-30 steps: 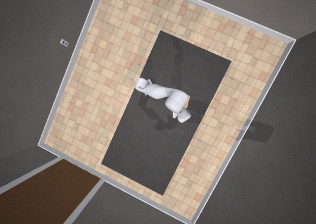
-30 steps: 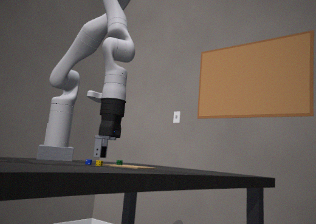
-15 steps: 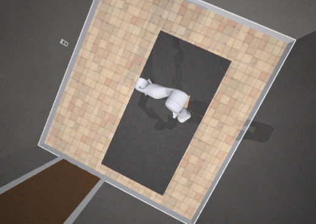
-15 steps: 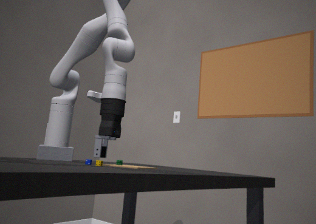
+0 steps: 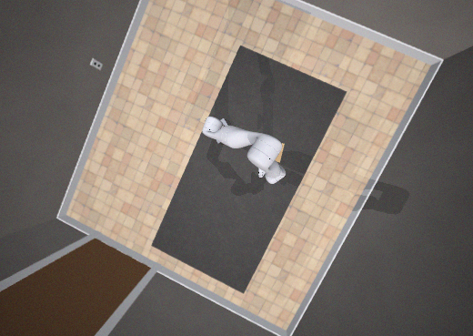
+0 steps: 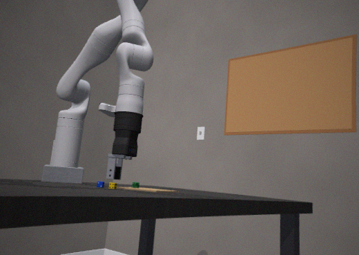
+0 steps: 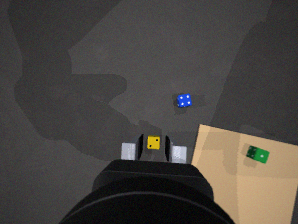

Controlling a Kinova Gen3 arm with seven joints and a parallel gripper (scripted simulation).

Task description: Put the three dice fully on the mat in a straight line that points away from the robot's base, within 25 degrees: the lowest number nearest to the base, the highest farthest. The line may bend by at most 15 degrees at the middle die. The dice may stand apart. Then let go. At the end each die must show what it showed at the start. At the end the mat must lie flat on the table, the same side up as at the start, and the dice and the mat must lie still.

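My hand is 3 cm above the yellow die. Round my hand: green die: 4 cm behind, 13 cm to the left, 3 cm below; blue die: 7 cm behind, 1 cm to the left, 3 cm below; mat: 1 cm ahead, 13 cm to the left, 4 cm below.
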